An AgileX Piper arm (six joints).
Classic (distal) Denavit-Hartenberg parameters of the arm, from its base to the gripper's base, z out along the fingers. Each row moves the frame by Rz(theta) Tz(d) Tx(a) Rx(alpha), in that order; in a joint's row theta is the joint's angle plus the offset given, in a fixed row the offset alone. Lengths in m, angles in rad.
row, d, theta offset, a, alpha
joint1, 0.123, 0, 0, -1.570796
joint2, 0, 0.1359, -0.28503, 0
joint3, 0, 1.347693, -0.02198, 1.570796
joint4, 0.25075, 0, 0, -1.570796
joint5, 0, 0, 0, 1.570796
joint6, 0.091, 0, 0, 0
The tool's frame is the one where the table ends.
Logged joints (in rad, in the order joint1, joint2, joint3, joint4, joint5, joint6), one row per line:
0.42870 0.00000 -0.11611 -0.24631 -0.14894 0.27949
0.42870 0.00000 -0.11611 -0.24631 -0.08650 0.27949
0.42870 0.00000 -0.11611 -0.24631 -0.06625 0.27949
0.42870 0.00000 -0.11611 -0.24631 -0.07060 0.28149
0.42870 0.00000 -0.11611 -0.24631 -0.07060 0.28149
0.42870 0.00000 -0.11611 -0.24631 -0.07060 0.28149
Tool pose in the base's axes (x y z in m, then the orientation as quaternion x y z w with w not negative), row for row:
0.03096 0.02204 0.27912 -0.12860 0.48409 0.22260 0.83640
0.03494 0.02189 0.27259 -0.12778 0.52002 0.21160 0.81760
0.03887 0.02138 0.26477 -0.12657 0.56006 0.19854 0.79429
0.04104 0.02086 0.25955 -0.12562 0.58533 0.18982 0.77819
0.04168 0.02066 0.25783 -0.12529 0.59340 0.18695 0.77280
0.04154 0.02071 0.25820 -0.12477 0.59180 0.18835 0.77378
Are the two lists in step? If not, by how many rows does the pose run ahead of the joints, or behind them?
The pose runs 2 rows behind the joints: the pose in row i belongs to the joints in row i - 2.
